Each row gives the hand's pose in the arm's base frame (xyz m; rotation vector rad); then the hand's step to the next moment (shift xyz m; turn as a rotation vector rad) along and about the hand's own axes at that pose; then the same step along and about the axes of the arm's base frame.
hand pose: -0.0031 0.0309 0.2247 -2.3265 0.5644 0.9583
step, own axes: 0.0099 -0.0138 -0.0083 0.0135 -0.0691 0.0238
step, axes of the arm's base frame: 0.0184 0.0036 0.0022 0.0358 0.0651 -0.0011
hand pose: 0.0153 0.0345 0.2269 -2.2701 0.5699 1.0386
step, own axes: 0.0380 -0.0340 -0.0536 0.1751 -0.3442 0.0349
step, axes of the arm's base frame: 0.0718 -0.0149 0.0098 0.2888 0.2547 -0.0452
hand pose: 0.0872 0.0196 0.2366 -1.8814 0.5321 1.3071
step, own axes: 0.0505 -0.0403 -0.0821 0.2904 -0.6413 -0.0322
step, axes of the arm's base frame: 0.0969 -0.0350 -0.0175 0.5823 0.3954 -0.0340
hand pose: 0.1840 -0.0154 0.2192 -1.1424 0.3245 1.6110
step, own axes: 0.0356 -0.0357 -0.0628 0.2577 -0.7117 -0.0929
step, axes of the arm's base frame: 0.0640 -0.0092 -0.0480 0.6722 0.3599 -0.0148
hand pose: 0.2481 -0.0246 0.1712 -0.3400 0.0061 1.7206
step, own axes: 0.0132 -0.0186 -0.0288 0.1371 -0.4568 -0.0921
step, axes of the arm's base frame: 0.0225 0.0105 -0.0271 0.4425 0.1974 -0.0341
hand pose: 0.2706 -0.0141 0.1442 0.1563 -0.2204 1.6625
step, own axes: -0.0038 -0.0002 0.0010 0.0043 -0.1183 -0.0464
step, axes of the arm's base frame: 0.0006 -0.0039 0.0001 0.1185 0.0263 -0.0380
